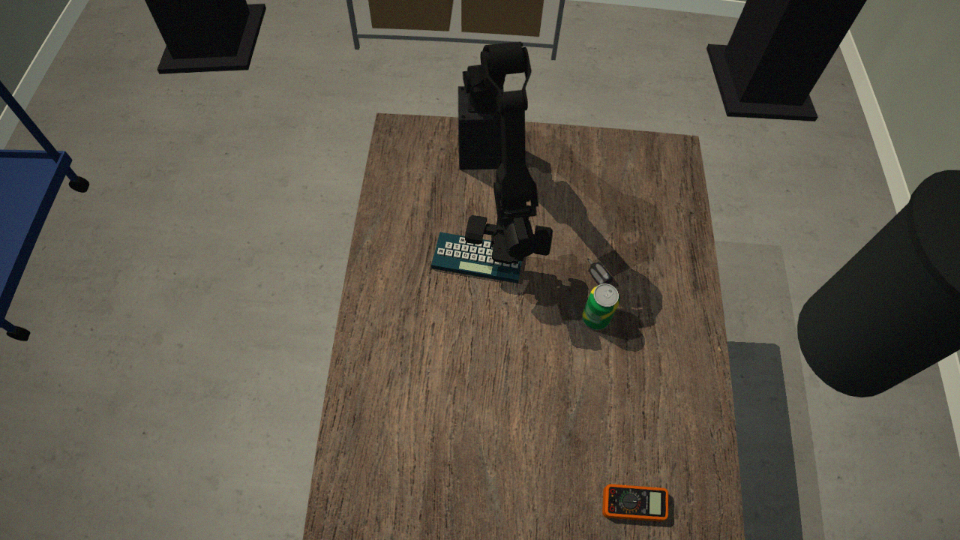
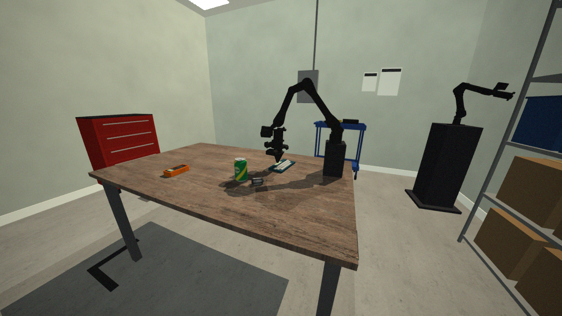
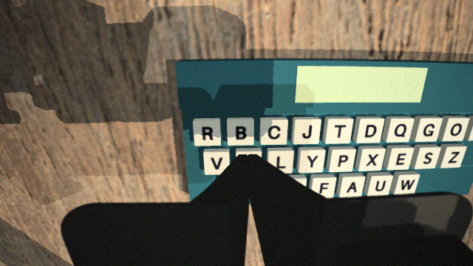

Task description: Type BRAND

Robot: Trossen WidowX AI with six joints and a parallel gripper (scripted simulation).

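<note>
The key is 5 cm behind my hand, 6 cm to the right of it and 7 cm below it. Also, from my hand: green soda can: 14 cm ahead, 20 cm to the left, 2 cm below; orange multimeter: 56 cm ahead, 25 cm to the left, 7 cm below; grey object: 3 cm ahead, 22 cm to the left, 7 cm below.
</note>
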